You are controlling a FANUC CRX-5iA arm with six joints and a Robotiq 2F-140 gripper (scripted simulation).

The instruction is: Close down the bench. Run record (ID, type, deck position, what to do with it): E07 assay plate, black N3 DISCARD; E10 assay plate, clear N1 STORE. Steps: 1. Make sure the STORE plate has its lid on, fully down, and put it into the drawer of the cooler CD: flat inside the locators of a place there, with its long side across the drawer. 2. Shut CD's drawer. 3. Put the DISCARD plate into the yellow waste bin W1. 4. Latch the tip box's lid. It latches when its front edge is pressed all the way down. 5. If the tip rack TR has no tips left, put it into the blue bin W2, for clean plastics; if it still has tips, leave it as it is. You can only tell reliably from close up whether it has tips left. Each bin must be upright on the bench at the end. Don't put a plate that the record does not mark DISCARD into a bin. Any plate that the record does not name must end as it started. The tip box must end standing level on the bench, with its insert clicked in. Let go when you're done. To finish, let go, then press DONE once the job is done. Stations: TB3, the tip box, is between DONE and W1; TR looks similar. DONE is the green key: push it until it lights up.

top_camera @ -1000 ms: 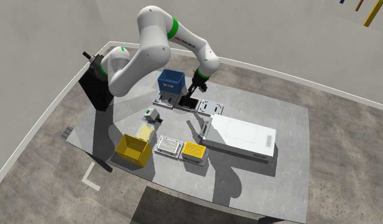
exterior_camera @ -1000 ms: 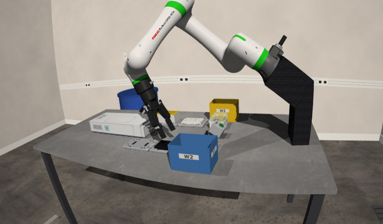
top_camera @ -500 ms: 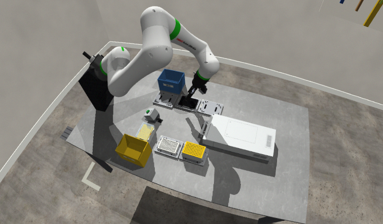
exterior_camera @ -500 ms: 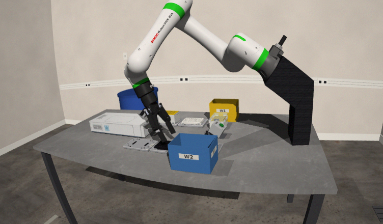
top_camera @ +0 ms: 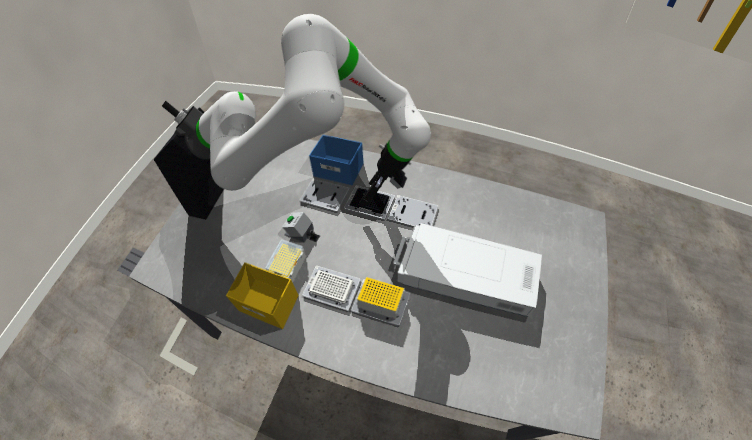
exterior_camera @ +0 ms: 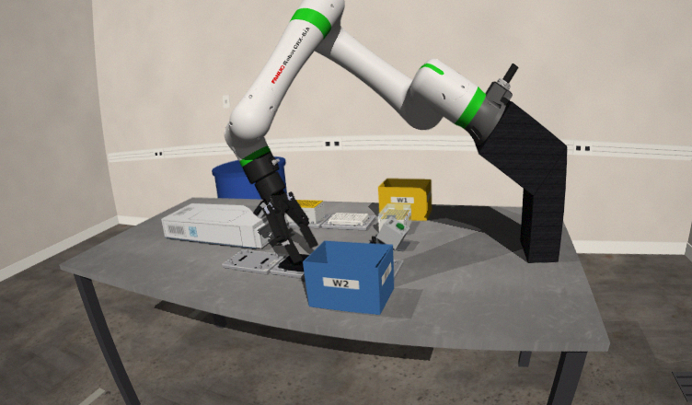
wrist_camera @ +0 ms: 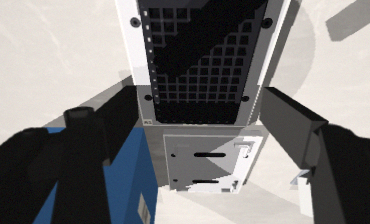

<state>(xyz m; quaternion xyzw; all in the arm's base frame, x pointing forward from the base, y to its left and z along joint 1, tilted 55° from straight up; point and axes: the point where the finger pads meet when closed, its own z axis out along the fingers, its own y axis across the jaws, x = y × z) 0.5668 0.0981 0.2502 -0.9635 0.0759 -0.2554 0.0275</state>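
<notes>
Now: the black assay plate 50 mm below my hand. From my hand the other things lie so: green DONE key: 270 mm behind, 150 mm to the right; clear lid: 250 mm ahead, 250 mm to the right, 40 mm below; blue bin W2: 150 mm behind, 170 mm to the left, 30 mm below.
</notes>
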